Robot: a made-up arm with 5 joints. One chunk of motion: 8 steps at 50 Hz.
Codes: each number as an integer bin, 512 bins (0 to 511) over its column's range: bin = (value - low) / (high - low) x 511, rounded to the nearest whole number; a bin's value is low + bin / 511 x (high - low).
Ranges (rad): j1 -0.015..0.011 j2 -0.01..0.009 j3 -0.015..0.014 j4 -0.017..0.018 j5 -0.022..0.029
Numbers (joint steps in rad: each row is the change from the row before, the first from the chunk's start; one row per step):
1: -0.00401 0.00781 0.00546 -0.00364 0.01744
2: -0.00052 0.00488 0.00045 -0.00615 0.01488
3: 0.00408 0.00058 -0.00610 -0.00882 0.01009
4: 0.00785 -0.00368 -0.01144 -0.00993 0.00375
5: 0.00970 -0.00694 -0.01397 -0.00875 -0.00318
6: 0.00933 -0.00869 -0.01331 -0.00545 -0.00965
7: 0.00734 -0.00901 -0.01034 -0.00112 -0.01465
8: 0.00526 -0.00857 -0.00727 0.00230 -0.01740
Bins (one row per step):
1: 216 479 361 195 395
2: 285 400 272 158 370
3: 375 285 157 119 322
4: 449 170 63 103 258
5: 485 82 18 120 189
6: 478 35 30 169 124
7: 439 27 82 232 74
8: 398 38 136 282 46

